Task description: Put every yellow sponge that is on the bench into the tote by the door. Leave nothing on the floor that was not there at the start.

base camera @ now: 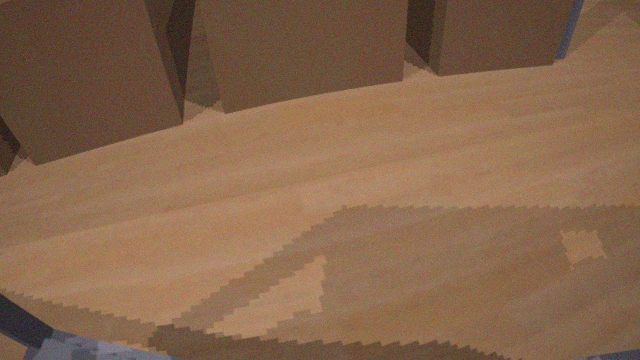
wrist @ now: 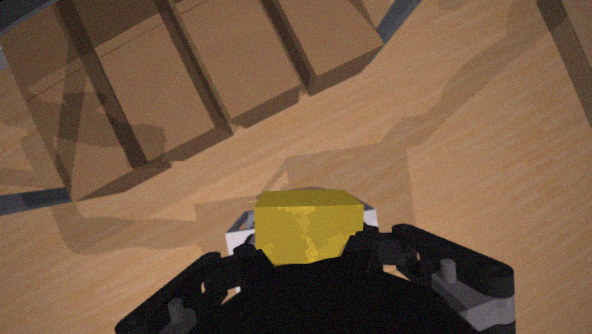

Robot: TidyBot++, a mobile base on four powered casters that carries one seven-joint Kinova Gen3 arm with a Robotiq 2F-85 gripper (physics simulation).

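Frame: origin at the arm's base, x back, y right, z up, level; metres.
Where they show: gripper, fingertip midpoint: (wrist: 305, 231).
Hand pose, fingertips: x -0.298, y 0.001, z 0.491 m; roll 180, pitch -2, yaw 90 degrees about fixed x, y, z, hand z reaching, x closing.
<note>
After its pixels a point has its place.
A yellow sponge (wrist: 309, 230) {x -0.315, y 0.003, z 0.538 m} is between the fingers of my gripper (wrist: 305, 231) {x -0.298, y 0.001, z 0.491 m} in the wrist view. The gripper is shut on it and holds it above the wooden floor. The fingertips are partly hidden by the sponge and the dark gripper body. A pale grey-white thing (wrist: 238, 241) shows partly behind the sponge; I cannot tell whether it is the tote. The gripper and the sponge do not show in the base camera view. I cannot make out the bench or the door.
Brown box-like blocks (base camera: 310, 50) {x -0.582, y -0.063, z -0.314 m} (wrist: 240, 60) {x -0.749, y -0.129, z -0.126 m} stand in a row on the wooden floor (base camera: 250, 165) {x -0.433, y -0.133, z -0.396 m} (wrist: 475, 200) {x 0.018, y 0.957, z -0.396 m}, with narrow gaps between them. A blue-grey strip (base camera: 570, 30) {x -0.769, y 0.455, z -0.325 m} (wrist: 397, 20) {x -0.759, y 0.421, z -0.017 m} runs by the row's end. Another brown block (wrist: 580, 30) {x -0.801, y 1.624, z -0.296 m} is at the upper right of the wrist view. Shadows cross the floor.
</note>
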